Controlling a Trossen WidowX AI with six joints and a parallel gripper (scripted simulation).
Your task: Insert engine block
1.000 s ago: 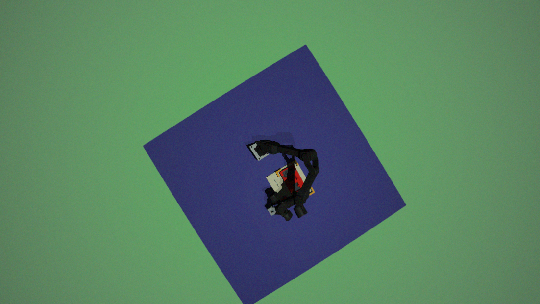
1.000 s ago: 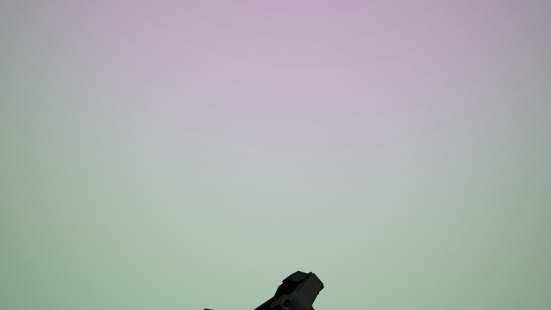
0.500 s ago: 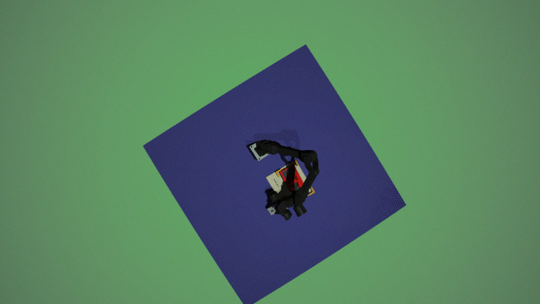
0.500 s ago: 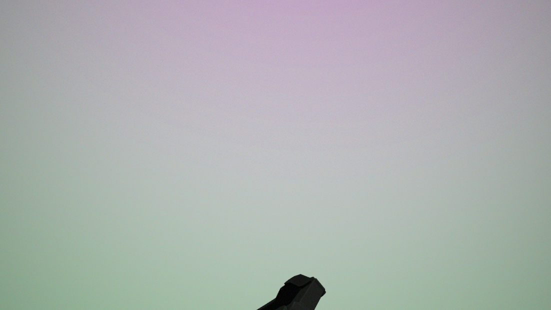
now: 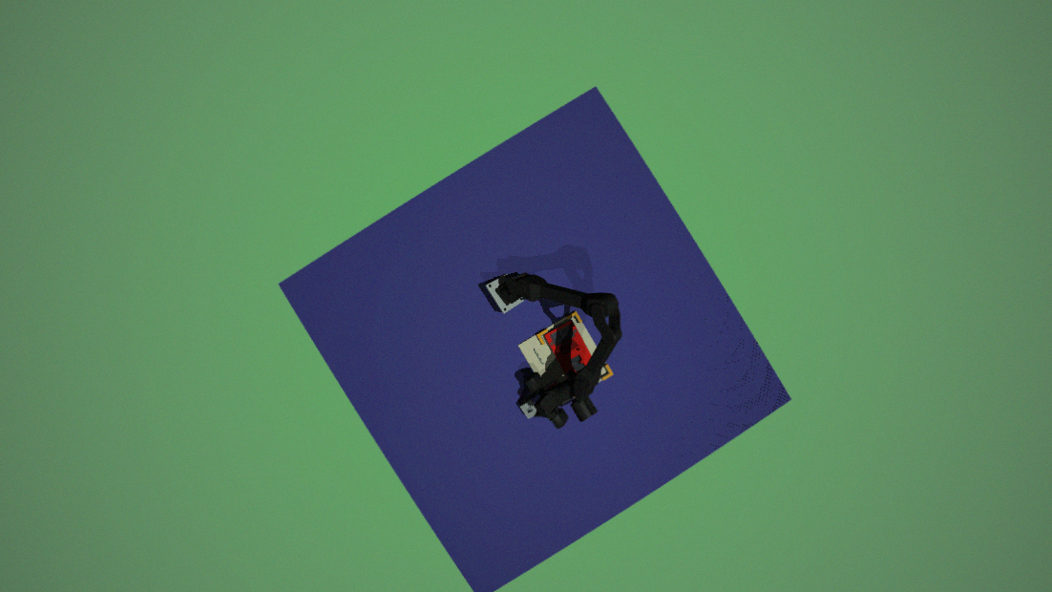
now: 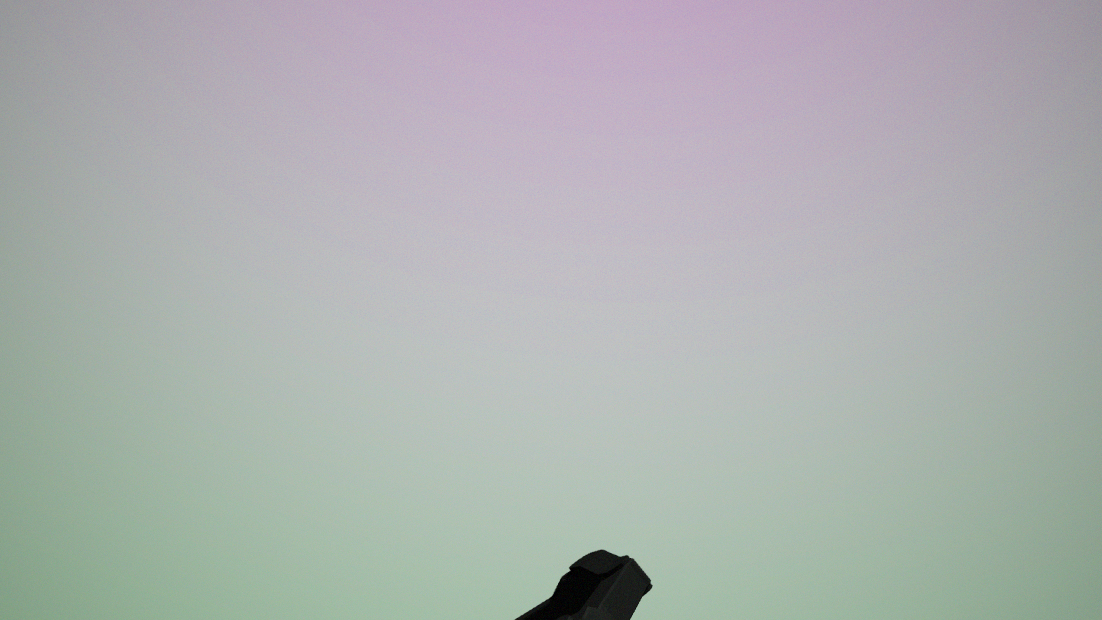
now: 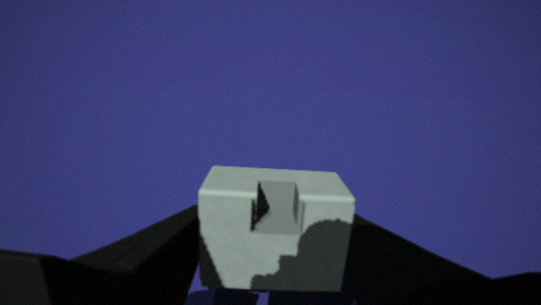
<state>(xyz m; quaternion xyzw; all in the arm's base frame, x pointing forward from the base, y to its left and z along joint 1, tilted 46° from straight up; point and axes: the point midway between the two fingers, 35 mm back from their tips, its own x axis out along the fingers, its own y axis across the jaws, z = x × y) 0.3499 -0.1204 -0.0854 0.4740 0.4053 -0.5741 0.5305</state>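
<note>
The grey engine block is 10 mm above my gripper tip. The rest, counted from my gripper tip: grey fixture (210 mm to the left, 40 mm behind, 20 mm below).
</note>
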